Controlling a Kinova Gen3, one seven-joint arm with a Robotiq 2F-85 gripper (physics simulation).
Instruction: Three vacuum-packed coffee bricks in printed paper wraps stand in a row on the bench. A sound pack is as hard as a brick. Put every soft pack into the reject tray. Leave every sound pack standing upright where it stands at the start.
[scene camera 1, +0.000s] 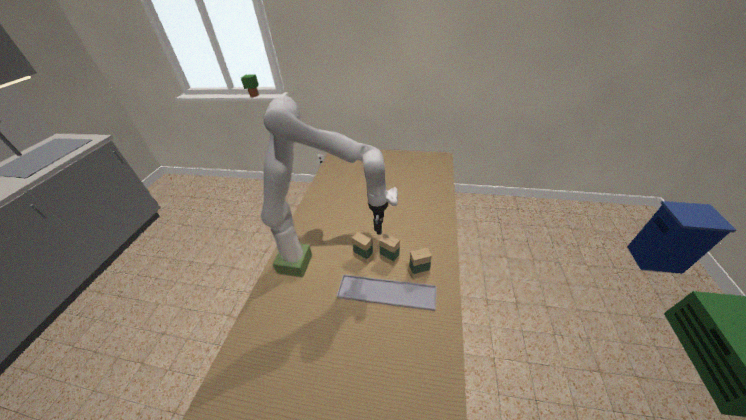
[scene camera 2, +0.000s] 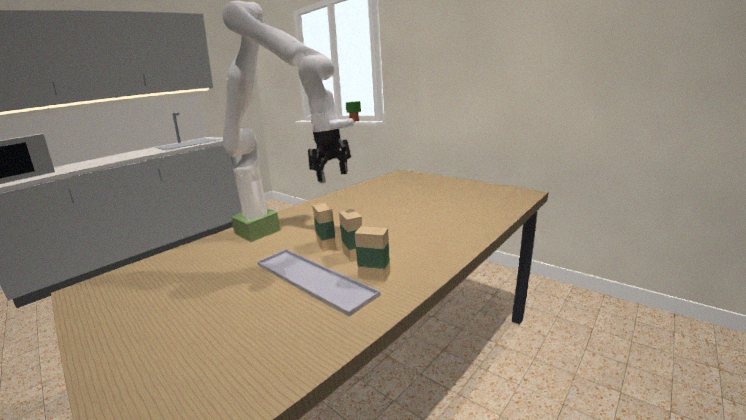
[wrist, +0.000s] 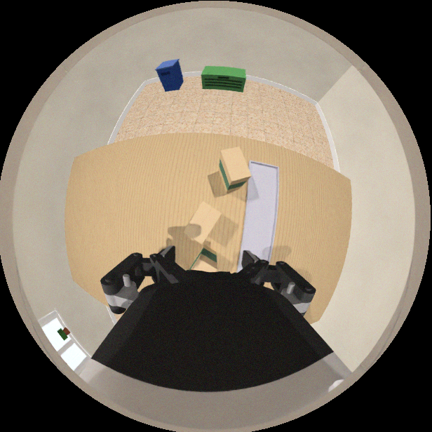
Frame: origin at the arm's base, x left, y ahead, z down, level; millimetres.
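Seen in the pictures: gripper, fingertip midpoint: (scene camera 1: 380, 225) (scene camera 2: 333, 178); arm's base, link origin: (scene camera 1: 293, 254) (scene camera 2: 255, 214).
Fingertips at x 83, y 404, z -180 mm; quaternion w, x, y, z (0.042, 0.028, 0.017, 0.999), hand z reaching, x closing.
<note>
Pixels of each thing's top centre, then the offset from my fingertips to it. Level surfaces: height alone.
- left pack, top centre: (scene camera 2: 322, 207) (scene camera 1: 361, 238) dz +114, dx +14, dy -94 mm
- middle pack, top centre: (scene camera 2: 349, 214) (scene camera 1: 389, 240) dz +114, dx +25, dy +31 mm
- right pack, top centre: (scene camera 2: 371, 230) (scene camera 1: 420, 253) dz +114, dx -28, dy +175 mm
- reject tray, top centre: (scene camera 2: 311, 275) (scene camera 1: 386, 290) dz +241, dx -153, dy +49 mm
- wooden bench, surface height: dz +255 mm
Three tan coffee packs with green bands stand upright on the bench: the left pack (scene camera 1: 362, 246) (scene camera 2: 324, 228) (wrist: 204, 261), the middle pack (scene camera 1: 389, 249) (scene camera 2: 349, 235) (wrist: 205, 220) and the right pack (scene camera 1: 420, 261) (scene camera 2: 372, 250) (wrist: 235, 166). The right pack stands a wider gap away. In the wrist view my gripper's body partly hides the left pack. My gripper (scene camera 1: 378, 232) (scene camera 2: 332, 177) (wrist: 208, 255) is open and empty, pointing down well above the left and middle packs. The reject tray (scene camera 1: 386, 293) (scene camera 2: 313, 279) (wrist: 260, 215) is shallow, pale and empty. Softness cannot be told by look.
The wooden bench (scene camera 1: 365, 365) (scene camera 2: 172, 333) (wrist: 125, 200) carries packs and tray. The arm's green base block (scene camera 1: 292, 263) (scene camera 2: 255, 225) stands left of the row. A blue bin (scene camera 1: 678, 237) (wrist: 170, 76) and a green box (scene camera 1: 715, 339) (wrist: 223, 79) stand on the floor.
</note>
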